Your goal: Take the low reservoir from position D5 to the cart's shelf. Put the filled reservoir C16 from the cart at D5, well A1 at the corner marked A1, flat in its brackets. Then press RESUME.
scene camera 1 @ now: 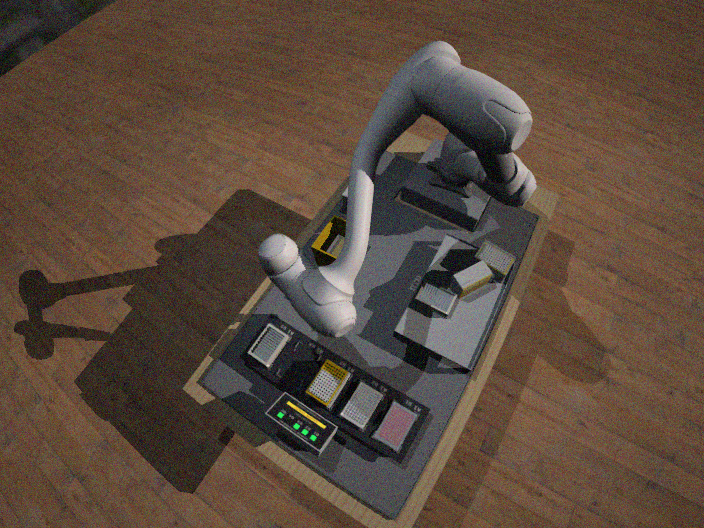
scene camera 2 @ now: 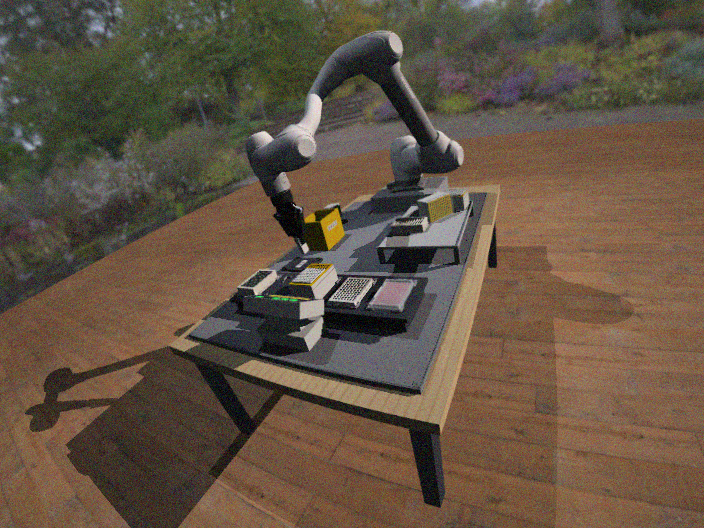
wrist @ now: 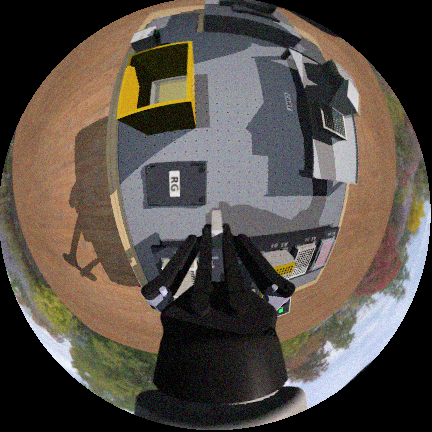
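Where they show: gripper, fingertip midpoint: (scene camera 2: pixel 305 252) (wrist: pixel 215 217); arm's base, link origin: (scene camera 1: pixel 454 176) (scene camera 2: pixel 410 186).
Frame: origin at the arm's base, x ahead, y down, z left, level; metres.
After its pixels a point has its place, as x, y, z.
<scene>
A white low box with long ribs (scene camera 1: pixel 268 344) @(0.960, 0.000, -0.330) (scene camera 2: pixel 257 281) @(0.972, 0.002, -0.322) sits in end position D5 of the black deck; the wrist view shows part of it behind a finger. The cart's white shelf (scene camera 1: pixel 440 332) @(0.665, 0.019, 0.174) (scene camera 2: pixel 420 250) (wrist: pixel 327 170) @(0.707, 0.019, 0.096) bears a white-framed slotted item (scene camera 1: pixel 436 298) @(0.564, -0.003, 0.117) (scene camera 2: pixel 409 225) @(0.603, -0.010, 0.125) (wrist: pixel 334 123) @(0.573, -0.010, 0.114), a tilted yellow-and-white box (scene camera 1: pixel 473 276) (scene camera 2: pixel 436 208) and a pale gridded item (scene camera 1: pixel 494 257) @(0.347, -0.045, 0.255) behind. I cannot read C16. The status panel (scene camera 1: pixel 301 421) @(1.124, -0.040, -0.097) (wrist: pixel 281 306) @(1.137, -0.043, -0.036) shows a yellow bar and green lights; RESUME is unreadable. My gripper (scene camera 2: pixel 303 248) @(0.784, -0.010, -0.227) (wrist: pixel 215 217) @(0.784, -0.010, -0.227) is shut and empty, above the table between deck and bin; the arm hides it in scene camera 1.
A yellow bin (scene camera 1: pixel 328 241) @(0.499, 0.032, -0.351) (scene camera 2: pixel 325 228) @(0.574, -0.015, -0.243) (wrist: pixel 192 75) @(0.503, -0.007, -0.239) holds a pale item. A black RG nest (wrist: pixel 192 187) @(0.736, 0.071, -0.268) lies near the fingertips. The deck also bears a yellow-and-white tip box (scene camera 1: pixel 328 382) @(0.982, -0.036, -0.081) (scene camera 2: pixel 313 278) @(1.018, -0.036, -0.058), a white gridded plate (scene camera 1: pixel 362 404) @(0.992, 0.019, 0.039) (scene camera 2: pixel 352 290) @(0.997, 0.017, 0.042) and a pink plate (scene camera 1: pixel 396 424) @(1.002, 0.015, 0.161) (scene camera 2: pixel 392 293) @(1.014, 0.015, 0.165).
</scene>
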